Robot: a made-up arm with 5 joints.
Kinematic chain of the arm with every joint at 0, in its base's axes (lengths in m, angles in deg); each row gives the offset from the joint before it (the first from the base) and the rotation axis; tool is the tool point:
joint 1: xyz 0 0 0.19 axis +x
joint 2: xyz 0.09 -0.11 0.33 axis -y
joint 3: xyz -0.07 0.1 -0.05 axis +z
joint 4: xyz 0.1 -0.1 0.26 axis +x
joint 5: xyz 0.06 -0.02 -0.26 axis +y
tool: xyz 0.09 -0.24 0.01
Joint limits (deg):
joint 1: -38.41..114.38
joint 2: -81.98..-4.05
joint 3: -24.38..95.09
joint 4: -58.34..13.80
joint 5: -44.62..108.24
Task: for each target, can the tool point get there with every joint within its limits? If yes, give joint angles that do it. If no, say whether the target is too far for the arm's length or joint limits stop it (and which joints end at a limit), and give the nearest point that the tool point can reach.
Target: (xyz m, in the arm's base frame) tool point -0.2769 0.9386 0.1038
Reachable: no: joint limits stop it (at a limit: joint 2, joint 3, joint 4) | nearest point -0.0219 0.2839 0.1639 | short by 0.705 m
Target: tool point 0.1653 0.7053 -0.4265
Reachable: no: joint limits stop it (at a limit: joint 1, joint 2) | nearest point 0.2416 0.1356 -0.2032 | short by 0.617 m
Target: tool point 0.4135 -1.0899 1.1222
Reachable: no: too far | nearest point 0.2108 -0.6208 0.7210 | short by 0.650 m
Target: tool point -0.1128 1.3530 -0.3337
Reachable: no: too far | nearest point 0.0043 0.2826 0.1205 | short by 1.169 m
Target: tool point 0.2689 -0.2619 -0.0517
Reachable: yes | joints 66.99 -21.94 20.95 -7.41 88.85
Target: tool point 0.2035 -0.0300 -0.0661
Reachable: yes | joints 87.92 -73.54 26.31 -10.21 -7.32
